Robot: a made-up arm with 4 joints. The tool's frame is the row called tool.
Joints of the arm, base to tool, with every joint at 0 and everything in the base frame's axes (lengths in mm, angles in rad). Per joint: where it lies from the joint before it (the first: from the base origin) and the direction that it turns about. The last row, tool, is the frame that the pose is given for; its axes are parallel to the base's.
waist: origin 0 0 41.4 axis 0 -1 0
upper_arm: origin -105.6 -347.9 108.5 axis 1 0 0
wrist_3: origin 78 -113.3 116.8 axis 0 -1 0
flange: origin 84.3 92.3 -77.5 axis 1 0 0
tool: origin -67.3 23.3 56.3
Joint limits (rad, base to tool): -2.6..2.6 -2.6..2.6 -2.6..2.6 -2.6..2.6
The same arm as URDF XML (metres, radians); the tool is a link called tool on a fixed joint. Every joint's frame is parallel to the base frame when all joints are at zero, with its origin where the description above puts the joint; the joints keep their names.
<robot name="arm">
  <joint name="waist" type="revolute">
    <parent link="base"/>
    <child link="link1"/>
    <origin xyz="0 0 0.0414" rpy="0 0 0"/>
    <axis xyz="0 -1 0"/>
    <limit lower="-2.6" upper="2.6"/>
  </joint>
  <joint name="upper_arm" type="revolute">
    <parent link="link1"/>
    <child link="link2"/>
    <origin xyz="-0.1056 -0.3479 0.1085" rpy="0 0 0"/>
    <axis xyz="1 0 0"/>
    <limit lower="-2.6" upper="2.6"/>
  </joint>
  <joint name="wrist_3" type="revolute">
    <parent link="link2"/>
    <child link="link3"/>
    <origin xyz="0.078 -0.1133 0.1168" rpy="0 0 0"/>
    <axis xyz="0 -1 0"/>
    <limit lower="-2.6" upper="2.6"/>
  </joint>
  <joint name="flange" type="revolute">
    <parent link="link3"/>
    <child link="link4"/>
    <origin xyz="0.0843 0.0923 -0.0775" rpy="0 0 0"/>
    <axis xyz="1 0 0"/>
    <limit lower="-2.6" upper="2.6"/>
  </joint>
  <joint name="tool_joint" type="fixed">
    <parent link="link4"/>
    <child link="tool"/>
    <origin xyz="-0.0673 0.0233 0.0563" rpy="0 0 0"/>
  </joint>
  <link name="base"/>
  <link name="link1"/>
  <link name="link2"/>
  <link name="link3"/>
  <link name="link4"/>
  <link name="tool"/>
</robot>

